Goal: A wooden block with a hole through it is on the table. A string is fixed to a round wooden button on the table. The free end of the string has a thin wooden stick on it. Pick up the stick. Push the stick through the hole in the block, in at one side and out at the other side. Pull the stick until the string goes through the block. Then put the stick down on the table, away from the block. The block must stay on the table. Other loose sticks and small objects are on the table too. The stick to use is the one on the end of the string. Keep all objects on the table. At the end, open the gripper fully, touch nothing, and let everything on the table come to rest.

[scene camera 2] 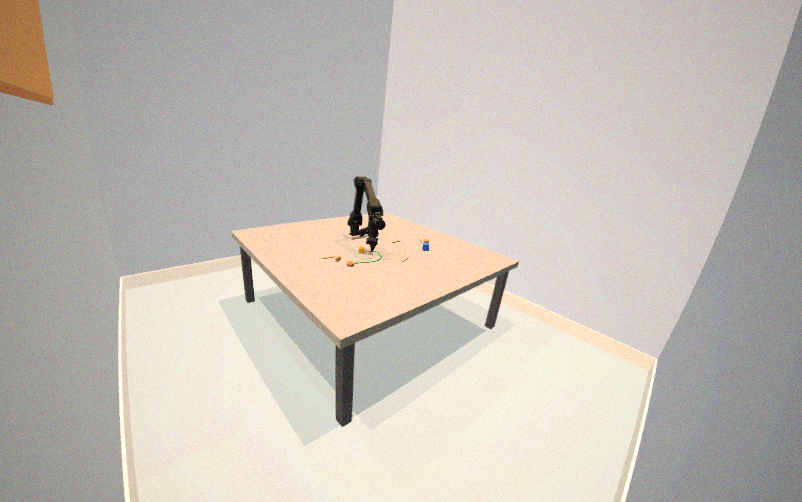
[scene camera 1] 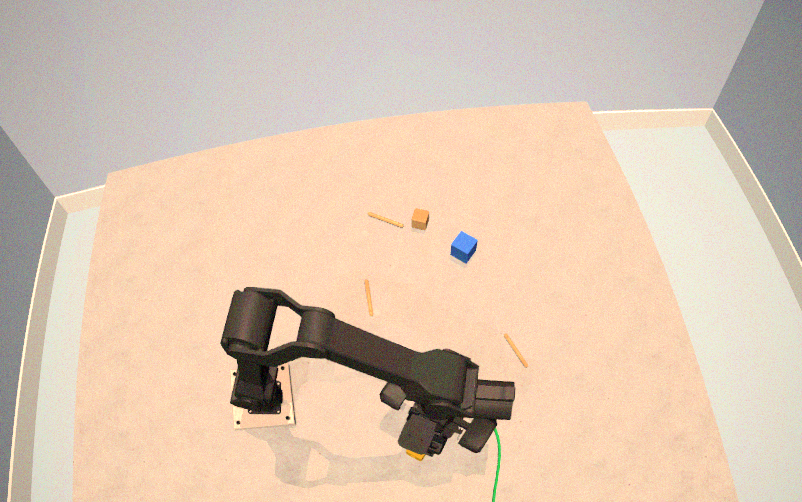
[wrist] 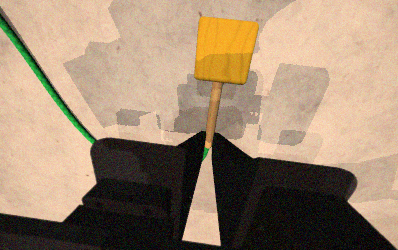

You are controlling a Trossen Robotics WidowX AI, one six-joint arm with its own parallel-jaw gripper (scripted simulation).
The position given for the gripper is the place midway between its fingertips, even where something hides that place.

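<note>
Gripper [scene camera 1: 436, 421], same one [wrist: 209, 137]. Yellow wooden block [wrist: 225, 47] in sight.
</note>
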